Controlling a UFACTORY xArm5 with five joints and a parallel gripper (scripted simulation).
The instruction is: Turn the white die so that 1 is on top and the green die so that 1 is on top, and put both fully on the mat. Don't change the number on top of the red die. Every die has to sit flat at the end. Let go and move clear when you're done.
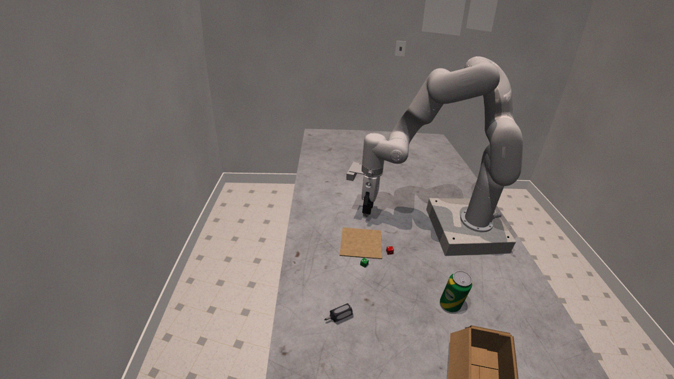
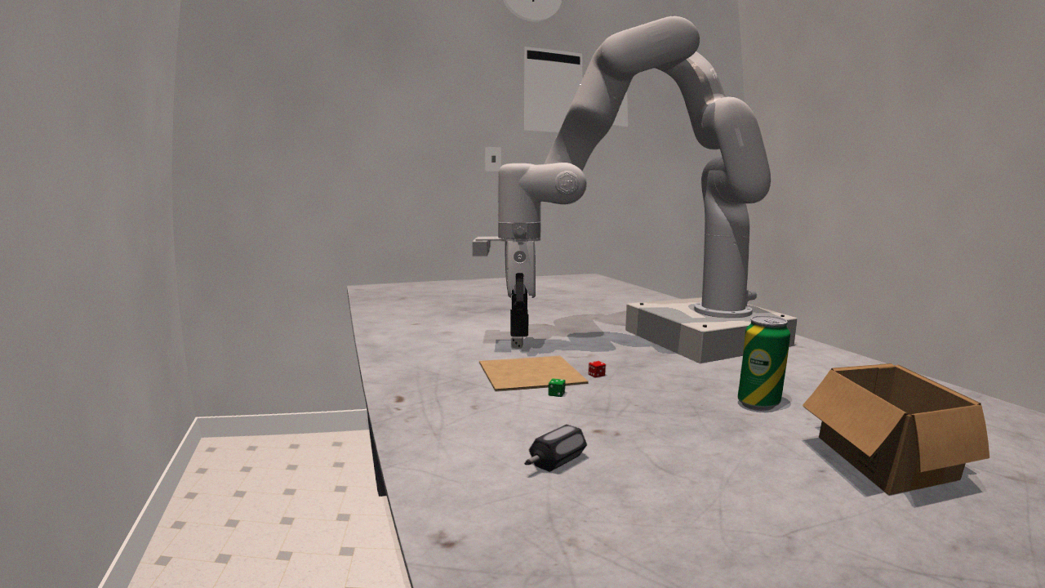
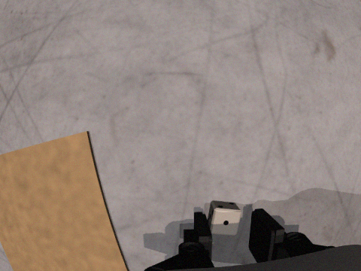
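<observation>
The white die lies 4 cm below my hand. Also, from my hand: tan mat: 14 cm to the left, 6 cm ahead, 4 cm below; then green die: 24 cm to the left, 8 cm ahead, 4 cm below; then red die: 21 cm to the left, 4 cm below, 2 cm behind.
</observation>
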